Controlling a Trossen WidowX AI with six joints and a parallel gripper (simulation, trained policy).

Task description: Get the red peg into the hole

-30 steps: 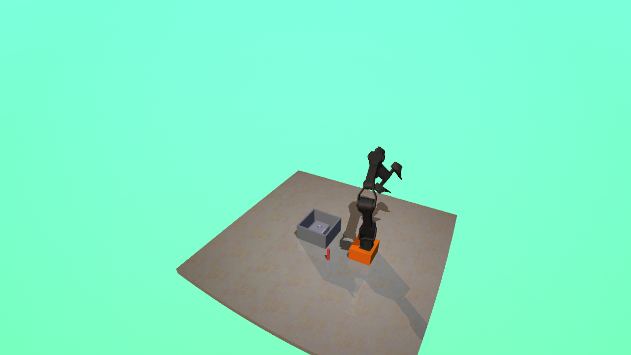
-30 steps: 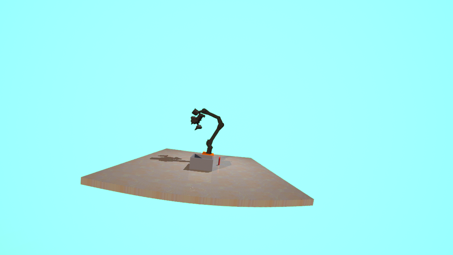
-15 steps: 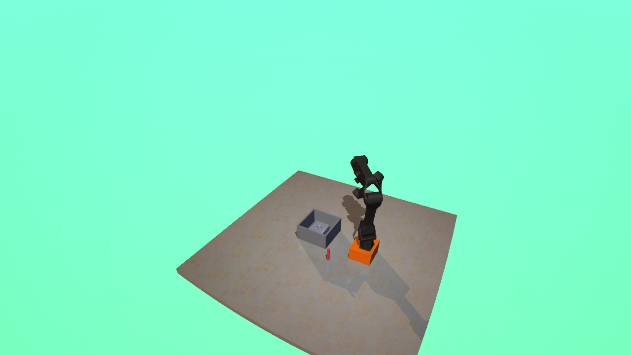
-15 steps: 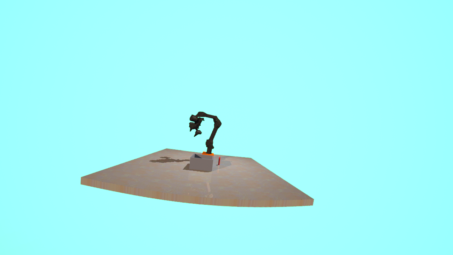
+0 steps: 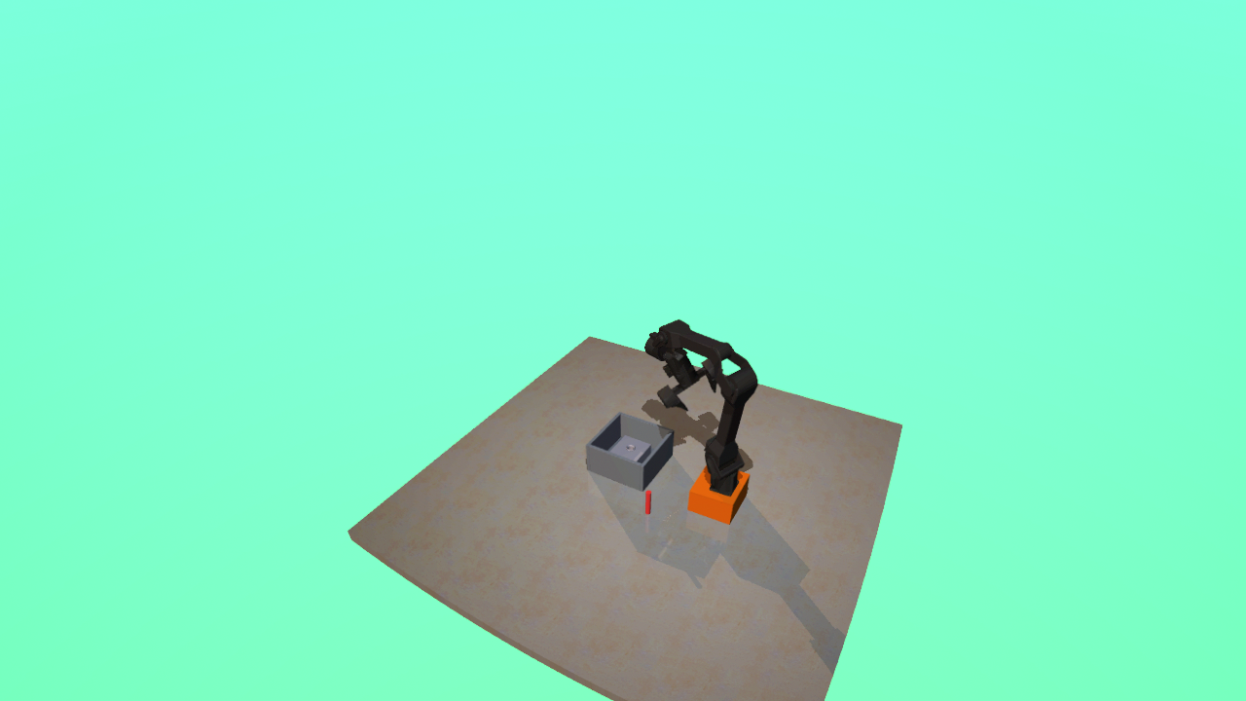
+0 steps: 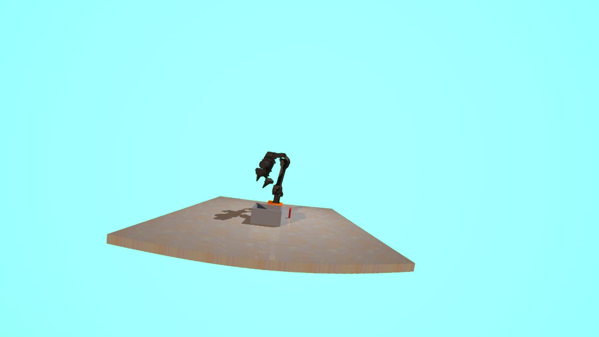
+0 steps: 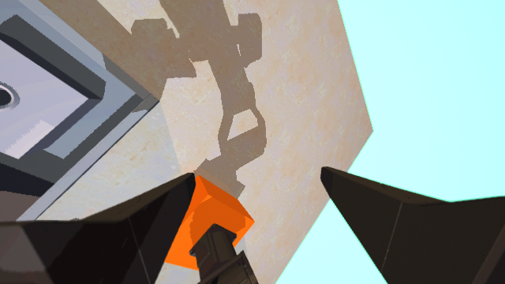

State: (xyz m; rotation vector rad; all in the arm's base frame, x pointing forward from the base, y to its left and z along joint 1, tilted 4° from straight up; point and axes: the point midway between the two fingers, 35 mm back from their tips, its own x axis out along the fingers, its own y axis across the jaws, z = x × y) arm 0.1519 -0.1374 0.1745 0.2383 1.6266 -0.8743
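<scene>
The red peg is 2 cm ahead of my gripper tip, 26 cm to the left of it and 19 cm below it. From my gripper tip the other things lie so: pale plate: 17 cm ahead, 10 cm to the left, 18 cm below; grey box: 17 cm ahead, 10 cm to the left, 20 cm below.
</scene>
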